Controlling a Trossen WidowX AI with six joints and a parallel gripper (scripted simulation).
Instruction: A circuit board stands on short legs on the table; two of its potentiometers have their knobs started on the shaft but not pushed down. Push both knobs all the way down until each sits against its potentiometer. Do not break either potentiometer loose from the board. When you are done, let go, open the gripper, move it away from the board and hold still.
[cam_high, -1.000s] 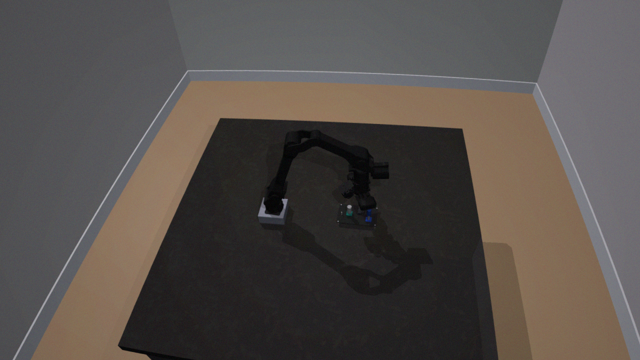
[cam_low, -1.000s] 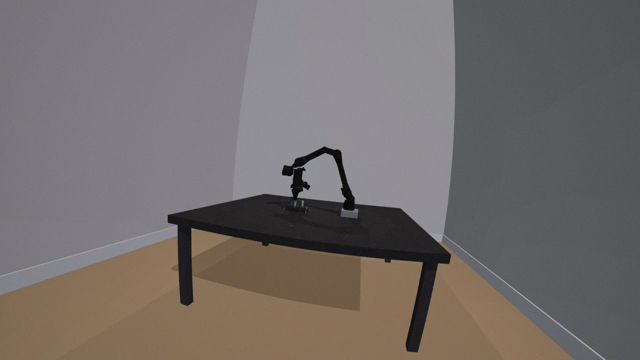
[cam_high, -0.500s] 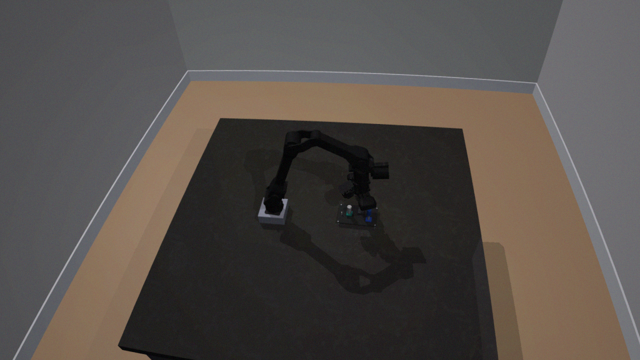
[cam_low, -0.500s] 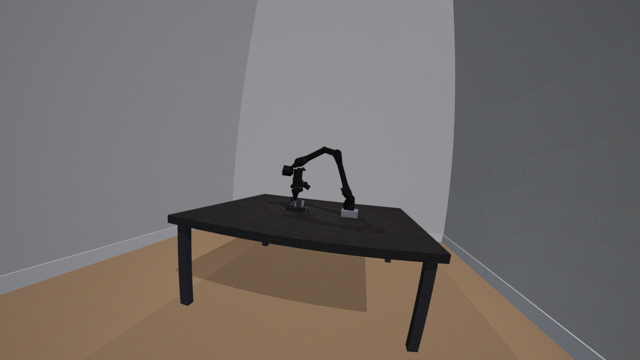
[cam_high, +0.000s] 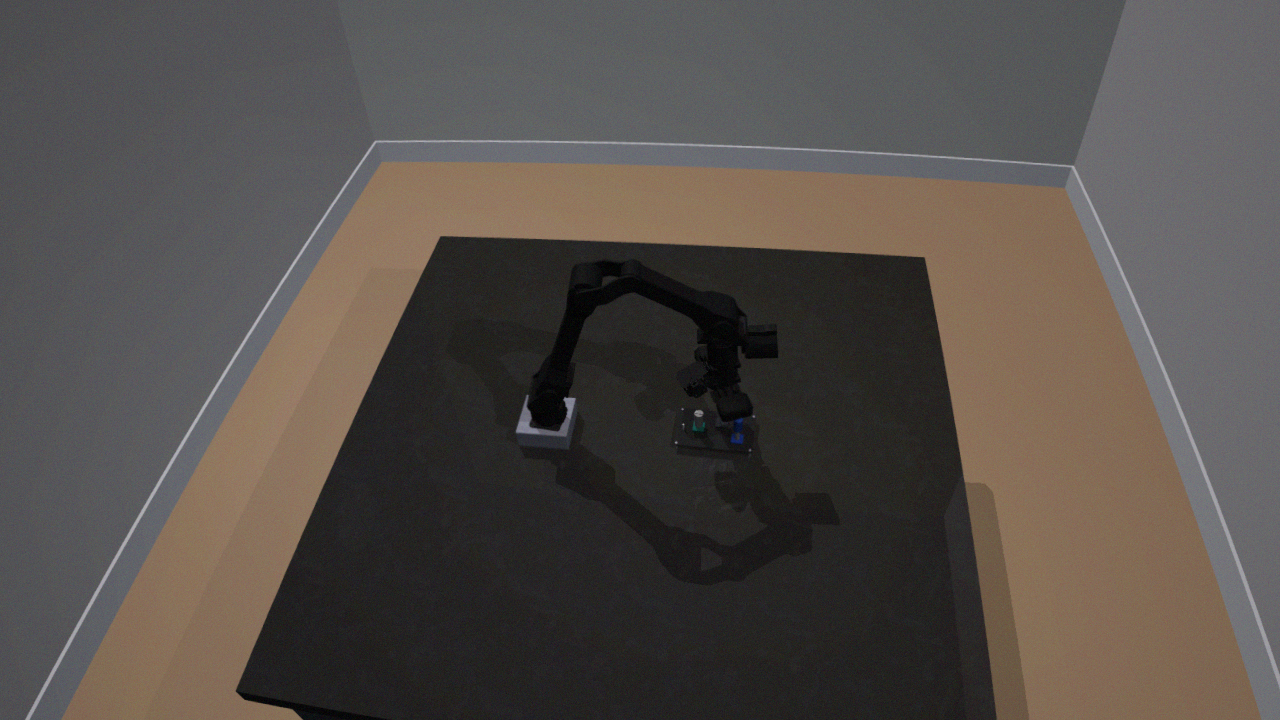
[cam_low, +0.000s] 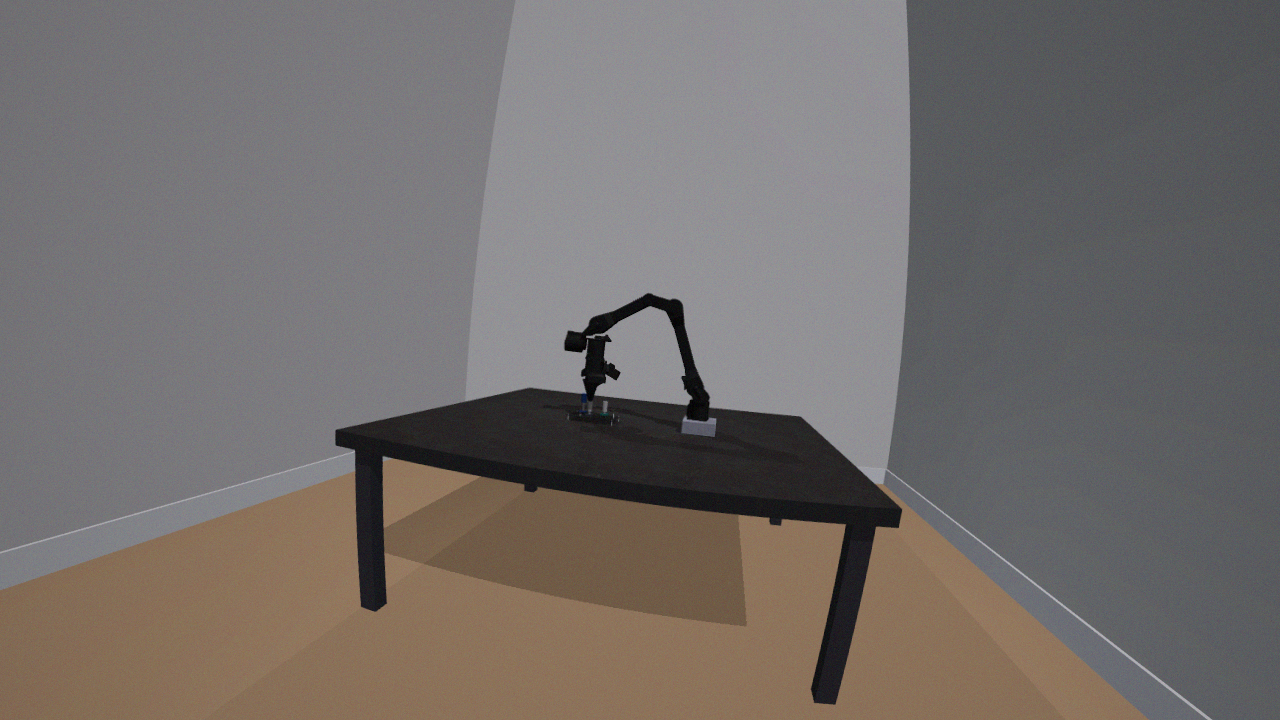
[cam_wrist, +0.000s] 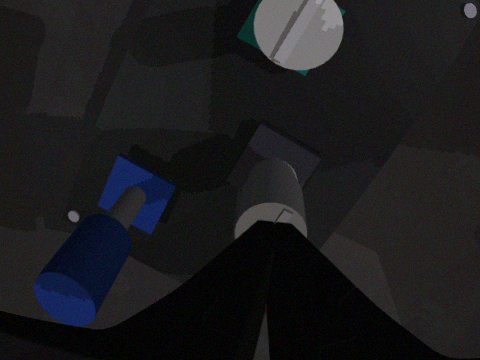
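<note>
My gripper tip is now 10 mm above the white knob.
</note>
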